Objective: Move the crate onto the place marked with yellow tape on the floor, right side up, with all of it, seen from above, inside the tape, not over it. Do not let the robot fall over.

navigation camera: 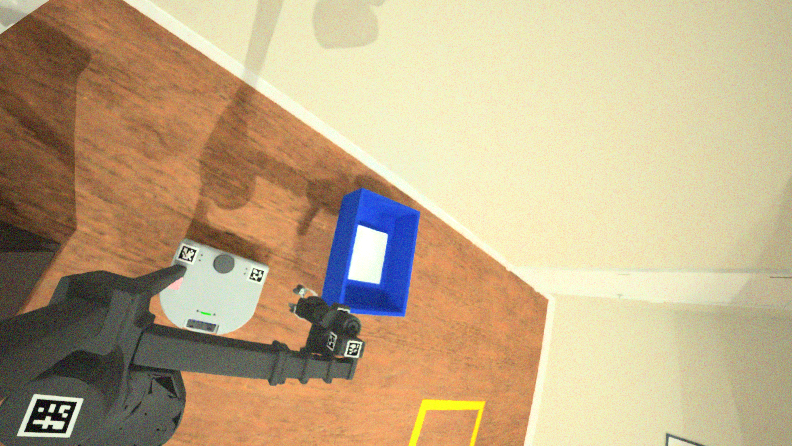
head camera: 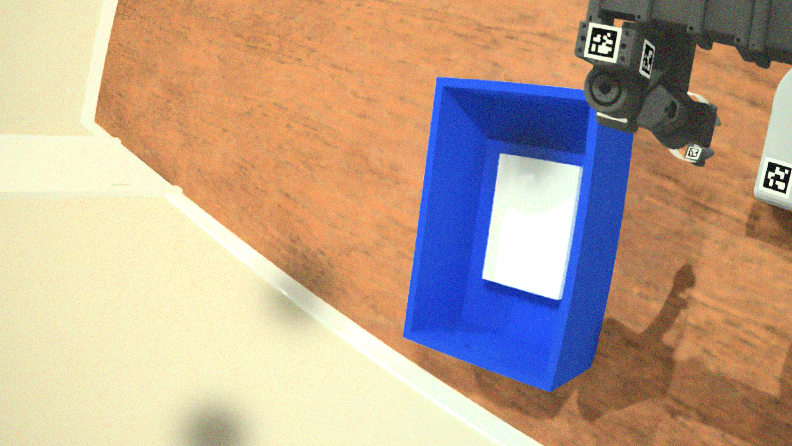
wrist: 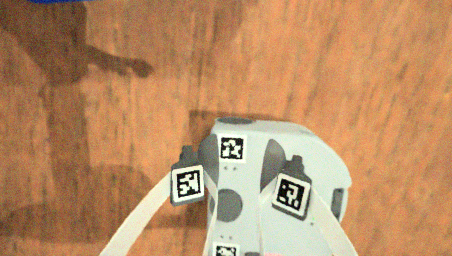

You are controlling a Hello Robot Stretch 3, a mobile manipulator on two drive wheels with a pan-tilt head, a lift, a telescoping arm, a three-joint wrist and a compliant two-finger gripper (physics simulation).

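Frame: origin at the robot's base, x right, y back, z down, level; millimetres.
Seen in the pictures: gripper, between the fingertips: (navigation camera: 295, 297); robot's base, origin of its link: (navigation camera: 223, 262).
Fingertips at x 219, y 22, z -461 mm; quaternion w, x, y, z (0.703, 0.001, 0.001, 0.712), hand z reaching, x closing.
Note:
Pixels of each thing's top centre, then the offset from my fingertips to it. "spot": a spot on its surface instead.
- blue crate, centre of its top: (head camera: 494, 227) (navigation camera: 384, 255) dx +448, dy -277, dz +241 mm
- white block, centre of its top: (head camera: 529, 225) (navigation camera: 369, 255) dx +448, dy -277, dz +390 mm
- yellow tape outline, a spot on its surface: (navigation camera: 453, 405) spot: dx +1622, dy +653, dz +461 mm
The blue crate (head camera: 605, 238) (navigation camera: 338, 249) (wrist: 62, 1) stands upright on the floor, its open side up, with a white block (head camera: 532, 243) (navigation camera: 368, 254) inside. Only a sliver of the crate shows at the top of the wrist view. The yellow tape outline (navigation camera: 453, 405) is on the floor at the bottom of the navigation view, apart from the crate and partly cut off. My gripper (head camera: 711, 135) (navigation camera: 295, 298) (wrist: 241, 155) is open and empty. It hangs outside the crate, between the crate's near end and my base, fingers pointing toward the base side.
My base (head camera: 782, 138) (navigation camera: 213, 296) (wrist: 295, 230) stands to the crate's left in the navigation view. My arm (head camera: 737, 27) (navigation camera: 221, 354) reaches past the crate's near end. A wall with a white baseboard (head camera: 360, 337) (navigation camera: 310, 119) runs close to the crate's far corner, and a room corner lies beyond.

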